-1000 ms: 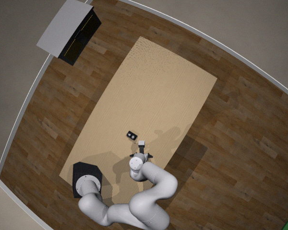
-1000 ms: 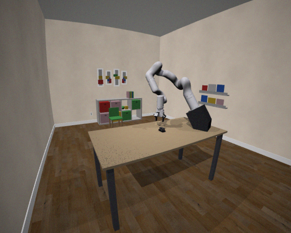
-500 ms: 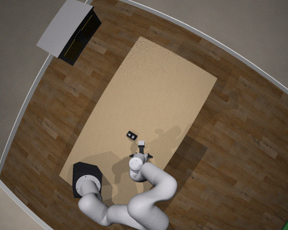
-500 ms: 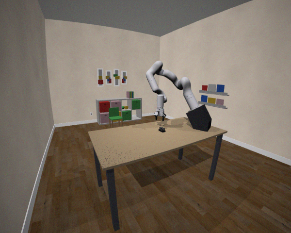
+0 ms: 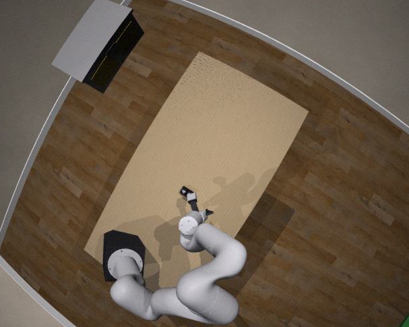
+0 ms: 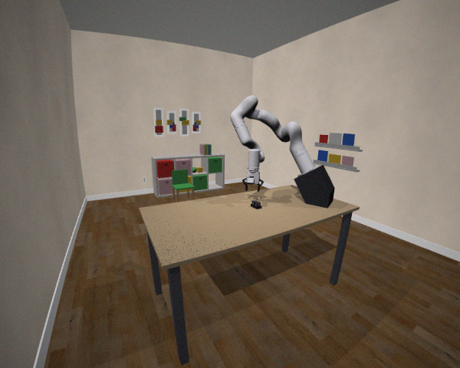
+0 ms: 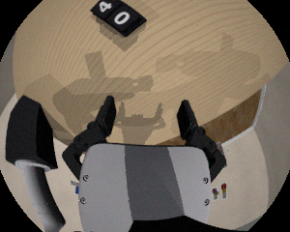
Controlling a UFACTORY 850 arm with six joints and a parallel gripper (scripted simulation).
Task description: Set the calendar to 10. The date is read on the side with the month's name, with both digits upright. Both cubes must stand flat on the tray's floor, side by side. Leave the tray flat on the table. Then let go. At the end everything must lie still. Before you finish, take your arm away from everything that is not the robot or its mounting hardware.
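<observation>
Right now the tray is 120 mm to the left of my hand, 90 mm below it and 50 mm ahead of it.
</observation>
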